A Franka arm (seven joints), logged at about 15 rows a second.
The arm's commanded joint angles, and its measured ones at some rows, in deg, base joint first. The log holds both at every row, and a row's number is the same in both.
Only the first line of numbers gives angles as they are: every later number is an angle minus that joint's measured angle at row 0.
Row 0, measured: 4.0 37.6 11.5 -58.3 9.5 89.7 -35.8
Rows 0 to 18, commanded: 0.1 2.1 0.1 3.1 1.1 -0.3 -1.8; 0.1 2.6 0.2 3.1 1.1 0.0 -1.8; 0.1 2.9 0.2 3.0 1.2 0.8 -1.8; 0.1 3.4 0.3 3.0 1.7 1.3 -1.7; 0.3 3.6 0.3 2.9 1.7 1.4 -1.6; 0.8 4.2 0.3 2.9 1.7 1.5 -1.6; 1.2 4.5 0.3 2.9 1.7 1.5 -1.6; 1.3 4.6 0.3 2.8 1.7 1.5 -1.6; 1.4 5.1 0.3 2.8 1.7 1.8 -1.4; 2.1 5.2 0.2 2.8 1.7 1.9 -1.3; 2.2 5.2 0.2 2.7 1.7 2.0 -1.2; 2.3 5.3 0.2 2.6 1.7 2.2 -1.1; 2.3 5.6 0.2 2.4 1.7 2.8 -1.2; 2.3 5.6 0.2 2.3 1.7 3.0 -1.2; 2.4 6.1 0.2 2.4 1.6 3.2 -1.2; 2.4 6.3 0.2 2.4 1.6 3.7 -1.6; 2.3 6.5 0.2 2.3 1.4 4.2 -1.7; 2.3 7.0 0.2 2.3 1.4 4.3 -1.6; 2.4 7.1 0.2 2.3 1.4 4.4 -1.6
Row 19, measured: 2.0 5.7 0.5 0.7 0.6 4.0 -0.5
